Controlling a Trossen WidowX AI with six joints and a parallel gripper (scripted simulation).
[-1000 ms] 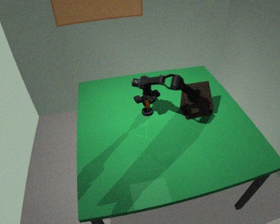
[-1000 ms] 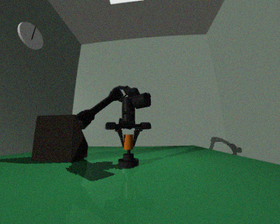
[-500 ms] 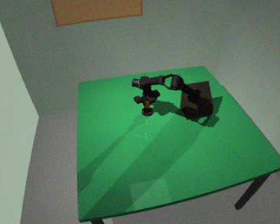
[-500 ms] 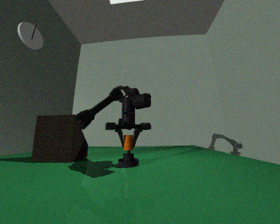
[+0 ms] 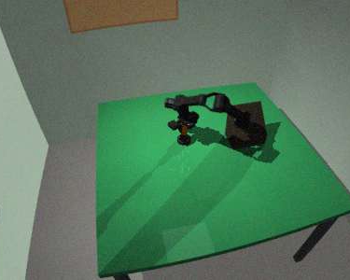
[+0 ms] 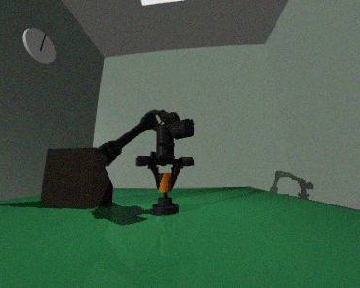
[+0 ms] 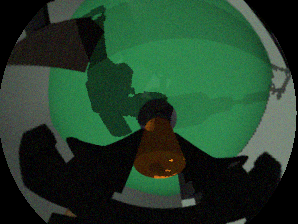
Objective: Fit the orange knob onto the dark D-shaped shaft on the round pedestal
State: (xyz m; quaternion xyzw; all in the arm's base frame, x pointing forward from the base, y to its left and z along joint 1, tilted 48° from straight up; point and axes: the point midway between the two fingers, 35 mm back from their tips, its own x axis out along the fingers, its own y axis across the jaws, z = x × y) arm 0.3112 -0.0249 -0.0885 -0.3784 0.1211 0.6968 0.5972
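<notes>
Now: gripper tip 20 mm below the orange knob. Round my gripper tip: dark round pedestal (40 mm below).
</notes>
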